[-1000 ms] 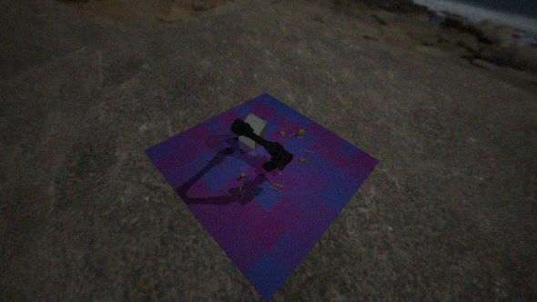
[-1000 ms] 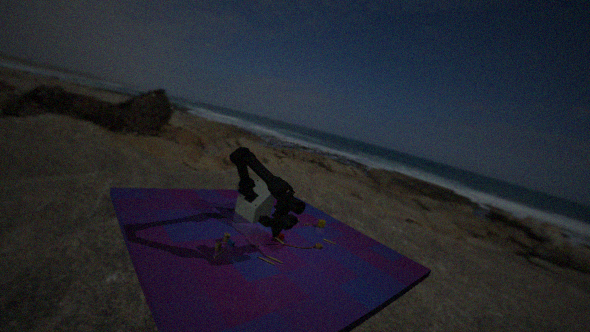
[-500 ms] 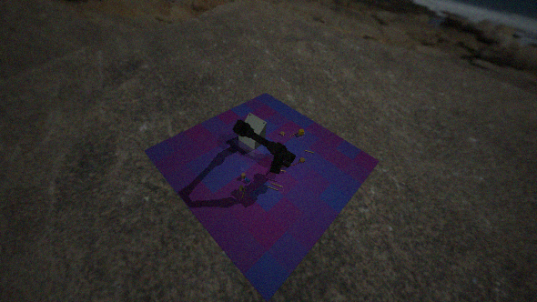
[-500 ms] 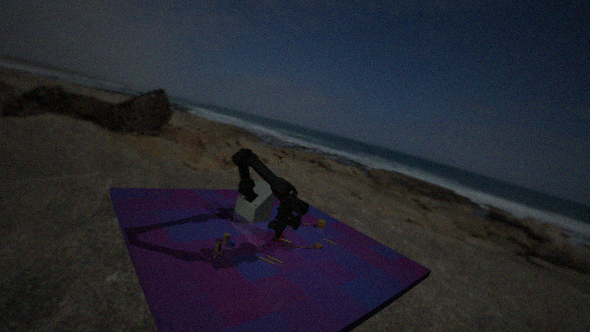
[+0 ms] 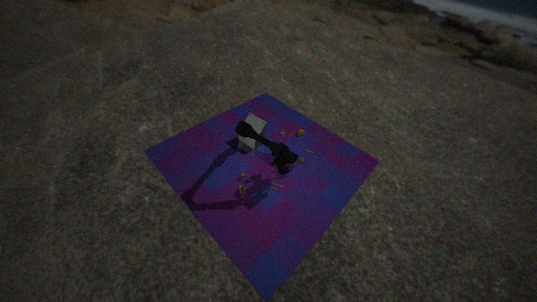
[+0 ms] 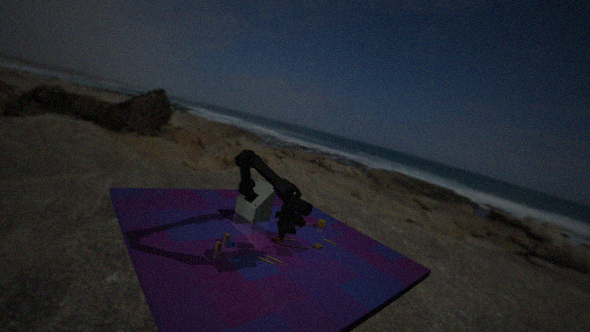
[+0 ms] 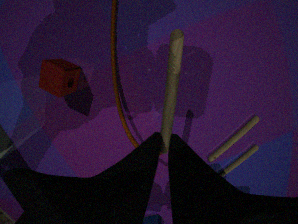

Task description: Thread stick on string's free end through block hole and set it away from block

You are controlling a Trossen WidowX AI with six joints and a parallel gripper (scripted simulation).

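Right now my gripper tip is 9 cm to the right of the red block, 8 cm past it and 5 cm above it. Round my gripper tip: yellow cube 49 cm to the left, 12 cm behind, 4 cm below; then blue piece 18 cm to the right, 12 cm behind, 5 cm below; then round button 24 cm to the left, 6 cm ahead, 5 cm below.
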